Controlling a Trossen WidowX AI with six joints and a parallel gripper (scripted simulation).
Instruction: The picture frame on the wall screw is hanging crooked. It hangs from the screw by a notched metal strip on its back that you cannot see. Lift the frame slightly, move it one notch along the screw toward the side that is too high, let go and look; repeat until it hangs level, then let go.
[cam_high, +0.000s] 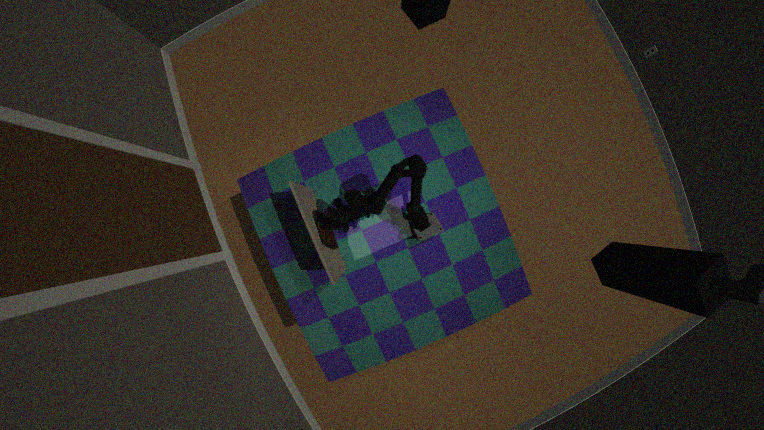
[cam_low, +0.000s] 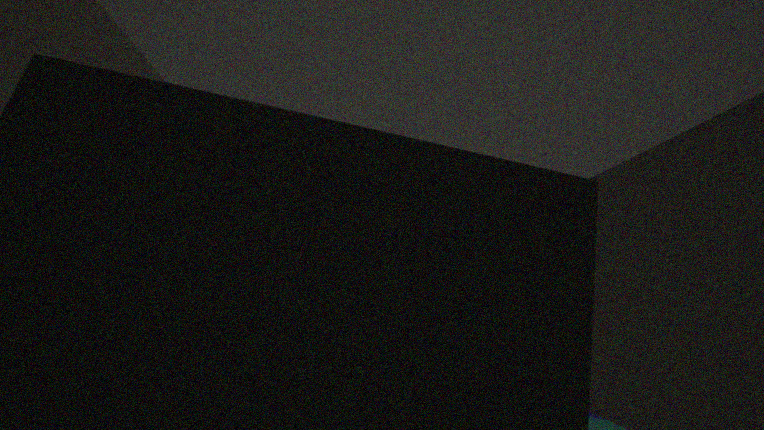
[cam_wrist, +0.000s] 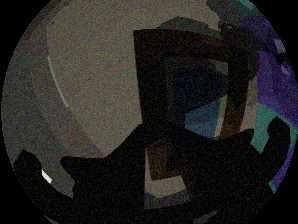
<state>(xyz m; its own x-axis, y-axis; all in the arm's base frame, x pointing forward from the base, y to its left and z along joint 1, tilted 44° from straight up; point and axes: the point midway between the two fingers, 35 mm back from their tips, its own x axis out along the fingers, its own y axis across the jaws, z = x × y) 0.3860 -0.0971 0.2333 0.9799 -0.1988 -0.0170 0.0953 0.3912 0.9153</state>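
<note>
The dark picture frame is 1 cm ahead of my gripper tip, 1 cm to the left of it and 5 cm below it. From my gripper tip the other things lie so: pale wall panel: 2 cm ahead, 7 cm below.
</note>
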